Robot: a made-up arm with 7 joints. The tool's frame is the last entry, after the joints. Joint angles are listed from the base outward. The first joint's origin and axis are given. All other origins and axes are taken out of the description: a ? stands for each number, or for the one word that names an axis. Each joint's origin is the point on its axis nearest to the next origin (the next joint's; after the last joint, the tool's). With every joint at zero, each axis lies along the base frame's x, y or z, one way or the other. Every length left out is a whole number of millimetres.
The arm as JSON. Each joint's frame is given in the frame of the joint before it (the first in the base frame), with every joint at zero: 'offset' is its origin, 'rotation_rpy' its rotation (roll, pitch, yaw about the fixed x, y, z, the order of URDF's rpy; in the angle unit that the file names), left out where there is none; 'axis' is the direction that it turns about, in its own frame. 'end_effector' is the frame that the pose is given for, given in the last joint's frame.
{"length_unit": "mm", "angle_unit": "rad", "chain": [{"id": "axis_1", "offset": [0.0, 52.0, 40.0], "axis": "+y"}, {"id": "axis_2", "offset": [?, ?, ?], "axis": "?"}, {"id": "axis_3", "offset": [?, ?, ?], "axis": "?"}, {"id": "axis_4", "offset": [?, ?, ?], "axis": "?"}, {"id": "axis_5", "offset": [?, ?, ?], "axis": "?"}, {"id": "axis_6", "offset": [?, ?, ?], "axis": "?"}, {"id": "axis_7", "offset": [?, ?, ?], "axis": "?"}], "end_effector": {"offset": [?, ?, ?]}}
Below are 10 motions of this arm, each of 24 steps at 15 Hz.
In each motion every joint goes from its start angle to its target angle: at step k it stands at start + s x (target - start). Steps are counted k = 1, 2, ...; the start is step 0. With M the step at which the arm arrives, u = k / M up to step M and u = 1 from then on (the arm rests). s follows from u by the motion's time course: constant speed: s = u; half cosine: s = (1 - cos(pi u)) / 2; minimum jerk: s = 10 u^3 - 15 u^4 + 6 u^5.
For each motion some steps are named. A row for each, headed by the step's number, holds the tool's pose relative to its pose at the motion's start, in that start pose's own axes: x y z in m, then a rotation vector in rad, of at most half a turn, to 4 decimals.
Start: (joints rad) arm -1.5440 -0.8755 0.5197 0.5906 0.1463 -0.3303 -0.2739
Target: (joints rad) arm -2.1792 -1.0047 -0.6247 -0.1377 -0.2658 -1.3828 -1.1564
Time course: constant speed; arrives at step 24
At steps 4, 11, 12, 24:
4: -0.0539 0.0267 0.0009 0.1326 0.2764 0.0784
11: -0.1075 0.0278 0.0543 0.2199 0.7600 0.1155
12: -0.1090 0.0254 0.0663 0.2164 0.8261 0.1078
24: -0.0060 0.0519 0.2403 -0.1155 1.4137 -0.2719

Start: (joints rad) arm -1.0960 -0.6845 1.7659 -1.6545 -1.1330 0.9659 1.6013
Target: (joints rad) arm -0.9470 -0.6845 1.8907 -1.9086 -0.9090 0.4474 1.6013
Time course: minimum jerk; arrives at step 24
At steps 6, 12, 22, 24:
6: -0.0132 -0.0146 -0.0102 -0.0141 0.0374 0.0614
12: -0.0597 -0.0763 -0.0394 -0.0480 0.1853 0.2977
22: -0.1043 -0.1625 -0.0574 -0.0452 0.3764 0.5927
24: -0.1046 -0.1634 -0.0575 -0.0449 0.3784 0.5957

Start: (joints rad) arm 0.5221 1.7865 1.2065 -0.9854 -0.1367 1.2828 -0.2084
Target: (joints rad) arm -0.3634 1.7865 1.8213 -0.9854 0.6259 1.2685 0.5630
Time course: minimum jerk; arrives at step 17
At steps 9, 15, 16, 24:
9: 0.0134 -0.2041 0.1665 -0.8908 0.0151 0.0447
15: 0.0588 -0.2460 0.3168 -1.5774 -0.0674 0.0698
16: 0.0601 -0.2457 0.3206 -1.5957 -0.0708 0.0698
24: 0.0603 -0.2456 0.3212 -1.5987 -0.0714 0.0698

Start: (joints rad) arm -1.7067 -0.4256 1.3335 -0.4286 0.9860 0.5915 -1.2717
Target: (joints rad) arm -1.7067 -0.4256 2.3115 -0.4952 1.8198 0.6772 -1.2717
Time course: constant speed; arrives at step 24
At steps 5, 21, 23, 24:
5: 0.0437 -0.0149 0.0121 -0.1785 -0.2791 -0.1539
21: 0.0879 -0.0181 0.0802 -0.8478 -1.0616 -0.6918
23: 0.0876 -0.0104 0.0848 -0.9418 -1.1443 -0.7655
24: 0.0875 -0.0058 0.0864 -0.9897 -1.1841 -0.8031

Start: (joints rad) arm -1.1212 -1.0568 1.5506 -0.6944 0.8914 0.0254 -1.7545
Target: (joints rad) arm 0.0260 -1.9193 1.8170 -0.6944 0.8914 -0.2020 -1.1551
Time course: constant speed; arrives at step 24
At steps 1, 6, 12, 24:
1: 0.0292 -0.0090 0.0107 -0.0208 0.0159 0.0401
6: 0.1732 -0.0284 0.0534 -0.1147 0.1071 0.2329
12: 0.3269 -0.0050 0.0787 -0.2123 0.2454 0.4454
24: 0.5161 0.1183 0.0690 -0.4042 0.6226 0.8029

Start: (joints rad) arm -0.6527 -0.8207 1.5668 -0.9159 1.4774 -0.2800 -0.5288
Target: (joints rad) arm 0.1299 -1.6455 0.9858 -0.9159 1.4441 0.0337 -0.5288
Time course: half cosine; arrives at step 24
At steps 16, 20, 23, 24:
16: 0.6657 0.2640 -0.0011 0.3919 -0.9184 0.9668
20: 0.7694 0.3988 0.0892 0.4853 -1.1441 1.2108
23: 0.7937 0.4480 0.1258 0.5187 -1.2202 1.2950
24: 0.7952 0.4514 0.1283 0.5210 -1.2253 1.3007

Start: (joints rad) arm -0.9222 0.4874 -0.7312 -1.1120 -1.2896 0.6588 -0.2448
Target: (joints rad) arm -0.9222 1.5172 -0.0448 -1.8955 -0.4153 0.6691 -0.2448
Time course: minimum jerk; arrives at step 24
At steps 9, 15, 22, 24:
9: 0.1292 0.1401 0.1058 0.0564 -0.2507 -0.0995
15: 0.1803 0.4574 0.2648 0.3484 -0.4444 -0.2233
22: 0.1062 0.6622 0.3467 0.5637 -0.3905 -0.2446
24: 0.1040 0.6659 0.3482 0.5676 -0.3882 -0.2444

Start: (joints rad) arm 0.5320 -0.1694 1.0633 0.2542 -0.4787 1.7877 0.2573
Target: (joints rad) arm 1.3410 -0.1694 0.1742 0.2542 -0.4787 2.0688 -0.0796
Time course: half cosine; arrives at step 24
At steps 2, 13, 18, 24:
2: -0.0004 0.0070 0.0078 0.0258 0.0046 -0.0001
13: 0.0454 0.1542 0.3330 0.7990 0.2351 -0.1389
18: 0.1430 0.1640 0.5119 1.1307 0.4084 -0.3233
24: 0.2151 0.1549 0.5870 1.2691 0.5057 -0.4469

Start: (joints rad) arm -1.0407 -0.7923 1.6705 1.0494 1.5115 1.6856 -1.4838
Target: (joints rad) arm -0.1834 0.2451 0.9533 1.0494 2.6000 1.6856 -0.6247
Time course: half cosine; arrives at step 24
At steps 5, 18, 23, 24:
5: 0.0022 -0.0609 0.0006 -0.0602 0.1096 -0.0665
18: 0.2458 -0.3715 -0.2910 -0.5184 0.9474 0.4593
23: 0.3312 -0.3486 -0.4112 -0.6054 0.9799 0.7399
24: 0.3338 -0.3471 -0.4150 -0.6080 0.9797 0.7488

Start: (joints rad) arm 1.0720 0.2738 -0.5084 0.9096 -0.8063 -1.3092 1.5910
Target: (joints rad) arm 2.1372 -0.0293 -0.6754 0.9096 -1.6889 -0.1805 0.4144
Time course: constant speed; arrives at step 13
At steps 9, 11, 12, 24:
9: 0.1306 -0.1058 -0.0585 0.8597 -0.9848 -0.1895
11: 0.1580 -0.1510 -0.0159 1.1194 -1.2763 -0.1769
12: 0.1637 -0.1815 0.0107 1.2522 -1.4307 -0.1624
24: 0.1626 -0.2183 0.0383 1.3846 -1.5915 -0.1427

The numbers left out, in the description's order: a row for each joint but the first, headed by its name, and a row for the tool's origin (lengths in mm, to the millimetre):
axis_2: xyz -153.0 0.0 -205.0, axis +x
axis_3: xyz 0.0 259.0 -200.0, axis -z
axis_4: xyz -11.0 354.0 0.0, axis -y
axis_5: xyz 39.0 0.0 193.0, axis -z
axis_6: xyz 87.0 -22.0 0.0, axis -y
axis_7: xyz -116.0 0.0 -233.0, axis -x
tool: xyz 0.0 -94.0 -97.0

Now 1 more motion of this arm.
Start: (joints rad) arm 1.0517 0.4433 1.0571 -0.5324 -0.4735 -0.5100 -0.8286
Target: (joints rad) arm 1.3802 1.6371 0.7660 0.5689 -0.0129 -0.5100 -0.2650
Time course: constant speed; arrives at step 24
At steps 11, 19, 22, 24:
11: -0.2240 0.1330 -0.0250 -0.0405 -0.0541 0.0151
19: -0.3523 0.2752 0.0464 0.0500 -0.1503 -0.0063
22: -0.3881 0.3309 0.0926 0.1075 -0.1969 -0.0349
24: -0.4076 0.3671 0.1290 0.1520 -0.2300 -0.0619

